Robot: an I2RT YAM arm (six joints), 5 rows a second.
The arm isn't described. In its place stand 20 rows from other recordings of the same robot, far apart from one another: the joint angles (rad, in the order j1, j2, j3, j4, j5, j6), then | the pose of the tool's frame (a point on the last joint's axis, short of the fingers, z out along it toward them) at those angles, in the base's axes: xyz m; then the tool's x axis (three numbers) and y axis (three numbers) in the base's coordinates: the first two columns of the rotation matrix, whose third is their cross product.
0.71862 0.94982 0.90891 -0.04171 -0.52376 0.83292 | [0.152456, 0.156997, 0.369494, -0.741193, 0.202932, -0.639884, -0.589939, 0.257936, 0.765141]
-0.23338 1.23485 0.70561 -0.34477 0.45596 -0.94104 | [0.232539, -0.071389, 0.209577, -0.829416, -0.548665, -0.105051, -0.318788, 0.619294, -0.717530]
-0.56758 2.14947 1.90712 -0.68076 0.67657 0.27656 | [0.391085, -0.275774, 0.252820, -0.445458, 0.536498, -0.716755, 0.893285, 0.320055, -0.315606]
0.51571 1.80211 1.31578 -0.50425 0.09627 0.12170 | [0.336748, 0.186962, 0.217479, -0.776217, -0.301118, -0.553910, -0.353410, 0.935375, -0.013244]
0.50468 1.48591 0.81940 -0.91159 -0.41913 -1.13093 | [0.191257, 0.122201, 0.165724, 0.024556, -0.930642, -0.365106, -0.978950, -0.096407, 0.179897]
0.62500 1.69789 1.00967 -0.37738 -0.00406 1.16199 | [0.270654, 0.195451, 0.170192, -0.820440, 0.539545, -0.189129, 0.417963, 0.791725, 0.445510]
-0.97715 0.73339 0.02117 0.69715 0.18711 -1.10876 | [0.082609, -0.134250, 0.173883, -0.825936, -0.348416, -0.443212, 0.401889, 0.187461, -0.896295]
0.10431 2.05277 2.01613 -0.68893 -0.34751 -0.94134 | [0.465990, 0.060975, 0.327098, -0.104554, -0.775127, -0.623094, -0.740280, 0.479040, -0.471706]
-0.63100 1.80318 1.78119 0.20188 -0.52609 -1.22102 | [0.357868, -0.239335, 0.443751, -0.055016, -0.965966, -0.252752, 0.173848, 0.240002, -0.955079]
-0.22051 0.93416 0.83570 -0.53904 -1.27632 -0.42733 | [0.183612, -0.006244, 0.311216, -0.243873, -0.068607, -0.967377, -0.865822, 0.464772, 0.185310]
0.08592 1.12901 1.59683 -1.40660 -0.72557 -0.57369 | [0.155584, 0.037111, 0.434994, -0.428348, -0.444429, -0.786766, -0.818245, 0.560199, 0.129041]
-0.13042 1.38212 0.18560 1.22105 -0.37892 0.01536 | [0.222763, -0.015937, 0.169340, 0.020540, 0.011698, -0.999721, -0.246184, 0.969203, 0.006283]
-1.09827 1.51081 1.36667 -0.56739 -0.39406 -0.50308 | [0.165183, -0.293130, 0.331426, -0.592965, 0.181953, -0.784402, 0.461074, 0.875352, -0.145497]
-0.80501 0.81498 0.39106 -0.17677 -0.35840 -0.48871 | [0.130619, -0.117828, 0.198861, -0.568650, -0.042925, -0.821459, 0.235007, 0.948537, -0.212247]
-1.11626 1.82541 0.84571 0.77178 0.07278 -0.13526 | [0.164508, -0.342546, 0.176391, -0.214850, 0.133344, -0.967501, 0.906633, 0.395552, -0.146817]
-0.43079 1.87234 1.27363 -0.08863 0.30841 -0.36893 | [0.375317, -0.184380, 0.208604, -0.758086, -0.029753, -0.651476, 0.362052, 0.811675, -0.458369]
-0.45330 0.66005 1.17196 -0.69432 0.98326 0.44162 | [0.065983, -0.065101, 0.430691, 0.270820, 0.131606, -0.953591, 0.954406, 0.092507, 0.283818]
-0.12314 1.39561 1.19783 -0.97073 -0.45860 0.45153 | [0.267381, -0.017212, 0.286685, -0.848679, 0.499280, -0.174540, 0.342795, 0.770539, 0.537366]
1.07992 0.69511 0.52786 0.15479 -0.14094 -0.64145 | [0.079526, 0.159391, 0.299602, 0.557385, -0.213950, -0.802214, -0.756180, 0.268124, -0.596909]
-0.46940 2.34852 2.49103 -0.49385 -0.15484 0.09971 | [0.485625, -0.240158, 0.358220, -0.273772, 0.249143, -0.928965, 0.346775, 0.926472, 0.146277]
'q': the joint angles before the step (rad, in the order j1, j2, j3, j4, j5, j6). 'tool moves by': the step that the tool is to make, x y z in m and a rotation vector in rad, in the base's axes. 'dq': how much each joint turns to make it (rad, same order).
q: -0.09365 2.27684 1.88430 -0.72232 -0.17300 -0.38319
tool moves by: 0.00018 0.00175 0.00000 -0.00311 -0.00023 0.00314
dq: 0.00382 -0.00002 -0.00003 0.00040 0.00306 -0.00076
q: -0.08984 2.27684 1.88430 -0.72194 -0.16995 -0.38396
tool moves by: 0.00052 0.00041 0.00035 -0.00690 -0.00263 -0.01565
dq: 0.00192 -0.00040 -0.00001 0.00496 0.01374 0.01298
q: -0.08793 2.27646 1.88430 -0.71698 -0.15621 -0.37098
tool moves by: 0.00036 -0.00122 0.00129 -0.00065 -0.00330 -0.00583
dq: -0.00228 -0.00040 0.00379 -0.00037 0.00190 0.00305
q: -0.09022 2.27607 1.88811 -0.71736 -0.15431 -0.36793
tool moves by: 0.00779 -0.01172 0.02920 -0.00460 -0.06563 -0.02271
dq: -0.02212 0.00000 0.10260 -0.03661 -0.00152 0.00153
